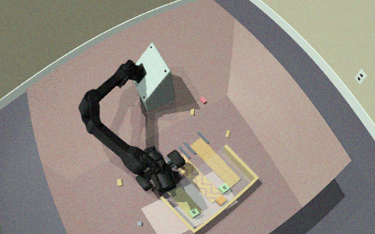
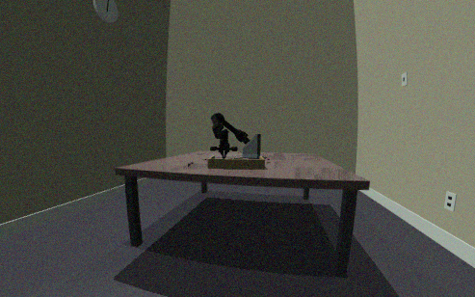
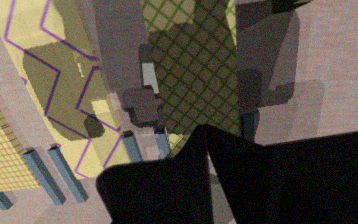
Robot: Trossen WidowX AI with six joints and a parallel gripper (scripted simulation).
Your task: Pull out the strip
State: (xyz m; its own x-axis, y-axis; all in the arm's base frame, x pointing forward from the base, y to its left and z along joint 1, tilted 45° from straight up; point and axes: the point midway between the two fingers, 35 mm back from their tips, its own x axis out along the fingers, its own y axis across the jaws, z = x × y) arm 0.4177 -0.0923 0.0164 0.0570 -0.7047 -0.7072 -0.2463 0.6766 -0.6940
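Now: the lattice strip 90 mm ahead of my gripper tip and 20 mm to the left of it. The rest, counted from my gripper tip: grey disc: 150 mm ahead, 170 mm to the right; pink block: 240 mm behind, 280 mm to the left.
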